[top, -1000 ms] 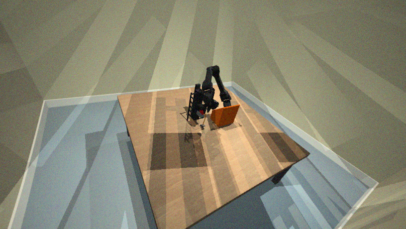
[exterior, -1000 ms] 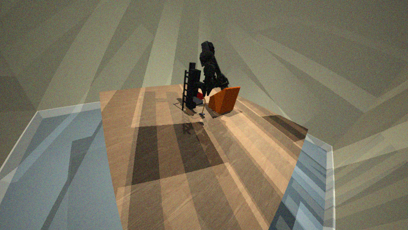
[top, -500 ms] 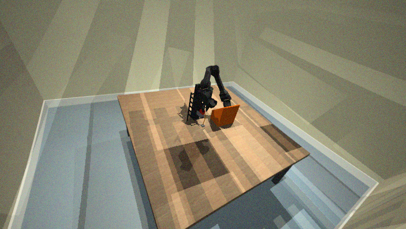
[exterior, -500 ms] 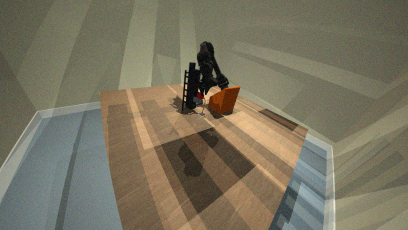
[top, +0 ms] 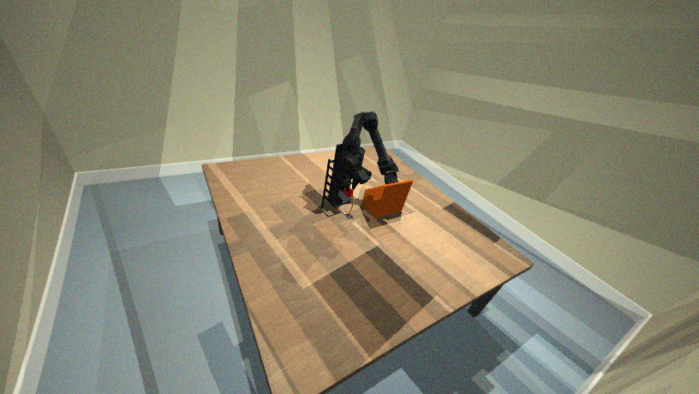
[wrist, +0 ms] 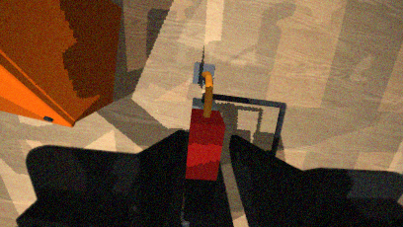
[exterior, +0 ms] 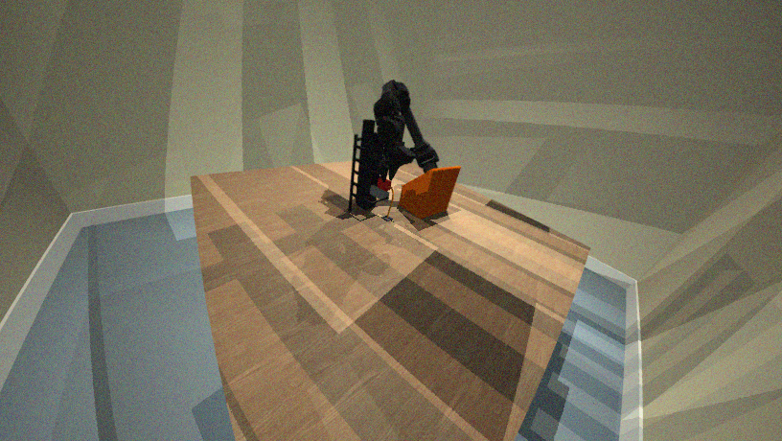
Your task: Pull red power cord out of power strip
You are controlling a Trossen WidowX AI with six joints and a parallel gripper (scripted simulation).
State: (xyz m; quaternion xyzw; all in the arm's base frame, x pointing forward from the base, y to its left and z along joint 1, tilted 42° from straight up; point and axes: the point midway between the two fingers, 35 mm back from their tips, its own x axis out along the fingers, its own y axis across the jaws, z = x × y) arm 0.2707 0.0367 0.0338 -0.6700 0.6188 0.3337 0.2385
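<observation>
My gripper tip is 1 cm short of the red plug, 3 cm to the left of it and 1 cm above it.
</observation>
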